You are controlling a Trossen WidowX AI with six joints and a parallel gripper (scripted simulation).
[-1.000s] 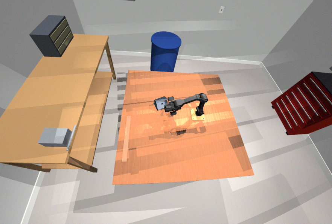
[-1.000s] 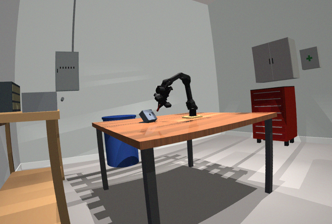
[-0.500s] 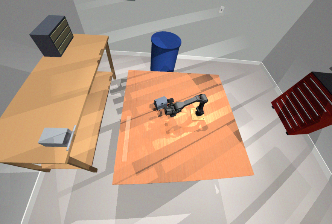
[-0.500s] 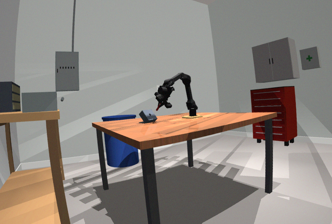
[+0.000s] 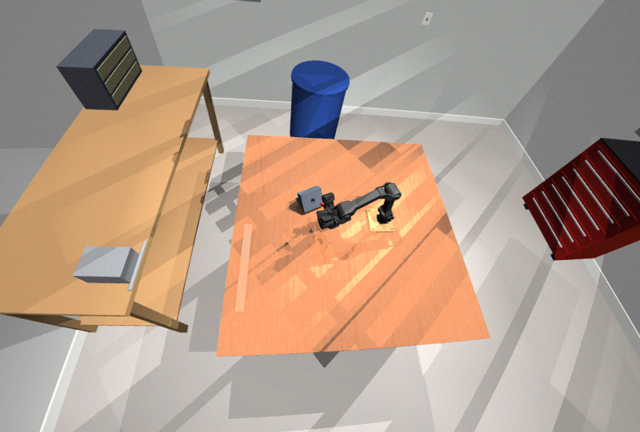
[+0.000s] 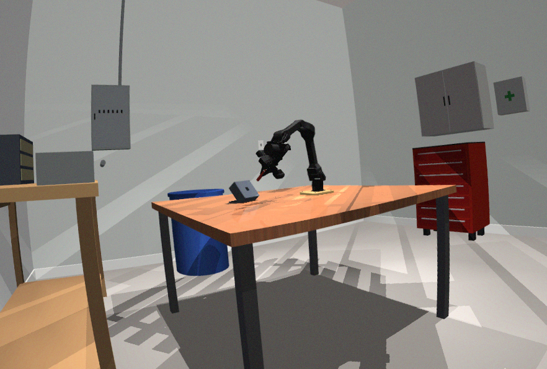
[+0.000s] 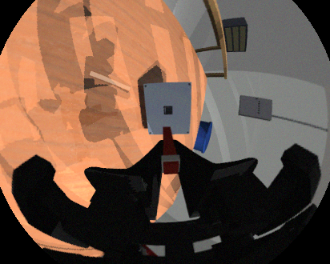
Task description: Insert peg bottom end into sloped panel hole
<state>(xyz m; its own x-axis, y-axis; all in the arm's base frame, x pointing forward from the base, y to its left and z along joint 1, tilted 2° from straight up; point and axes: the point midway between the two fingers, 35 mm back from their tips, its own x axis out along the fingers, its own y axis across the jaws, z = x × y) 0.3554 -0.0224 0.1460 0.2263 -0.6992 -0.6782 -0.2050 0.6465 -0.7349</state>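
Right now my gripper tip is 100 mm to the left of the panel, 90 mm above it and 50 mm short of it. Also, from my gripper tip: red peg 10 mm to the left, 10 mm above.
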